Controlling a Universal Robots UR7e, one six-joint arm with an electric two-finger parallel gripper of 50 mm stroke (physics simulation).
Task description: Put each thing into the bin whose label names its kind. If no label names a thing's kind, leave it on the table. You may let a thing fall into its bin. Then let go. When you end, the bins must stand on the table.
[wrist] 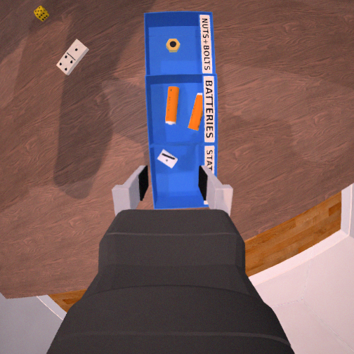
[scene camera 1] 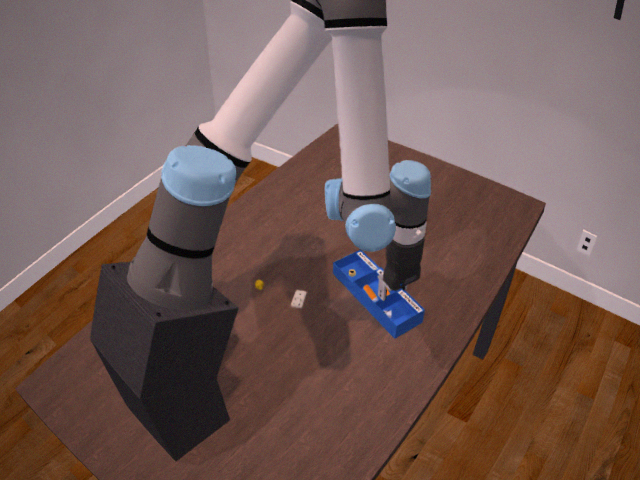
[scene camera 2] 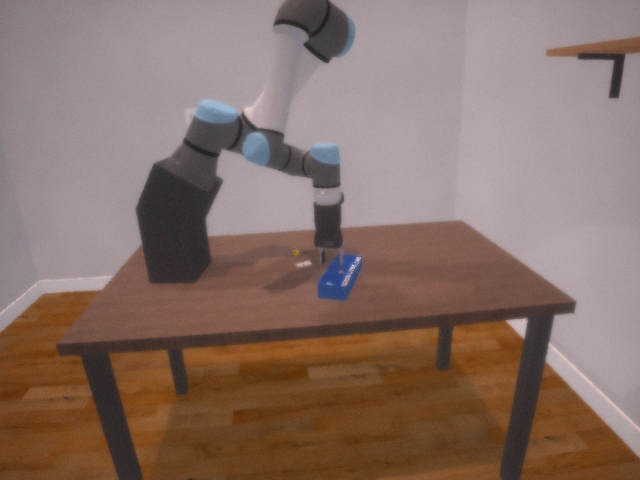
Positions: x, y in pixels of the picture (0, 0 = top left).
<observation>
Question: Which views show my gripper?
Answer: The wrist view, scene camera 1 and scene camera 2: all of them.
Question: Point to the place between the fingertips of my gripper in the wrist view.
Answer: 173, 175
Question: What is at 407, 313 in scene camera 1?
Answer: A blue three-part bin tray.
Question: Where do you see a blue three-part bin tray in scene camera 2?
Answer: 352, 265
</observation>
